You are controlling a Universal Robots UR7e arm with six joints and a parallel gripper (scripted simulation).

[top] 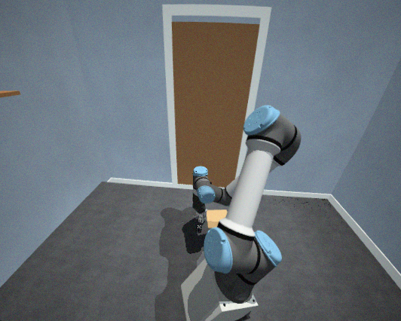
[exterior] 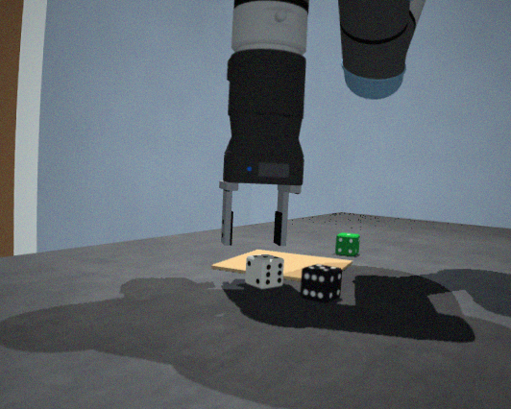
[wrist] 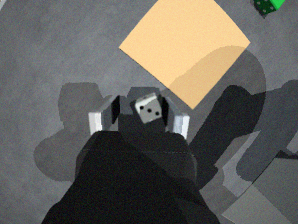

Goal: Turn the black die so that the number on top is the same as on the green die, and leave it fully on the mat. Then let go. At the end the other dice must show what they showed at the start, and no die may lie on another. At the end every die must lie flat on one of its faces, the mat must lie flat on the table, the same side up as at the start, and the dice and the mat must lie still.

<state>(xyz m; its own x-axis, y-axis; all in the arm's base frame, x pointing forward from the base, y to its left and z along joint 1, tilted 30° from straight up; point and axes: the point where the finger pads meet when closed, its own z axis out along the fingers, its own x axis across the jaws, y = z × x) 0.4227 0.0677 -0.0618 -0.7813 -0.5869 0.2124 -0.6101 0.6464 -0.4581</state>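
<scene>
Now: hand 40 mm above the white die and 20 mm past it. From my hand the other things lie so: tan mat (110 mm to the right, 60 mm below); then black die (80 mm behind, 40 mm below, 20 mm to the left); then green die (250 mm to the right, 40 mm below, 40 mm behind).
</scene>
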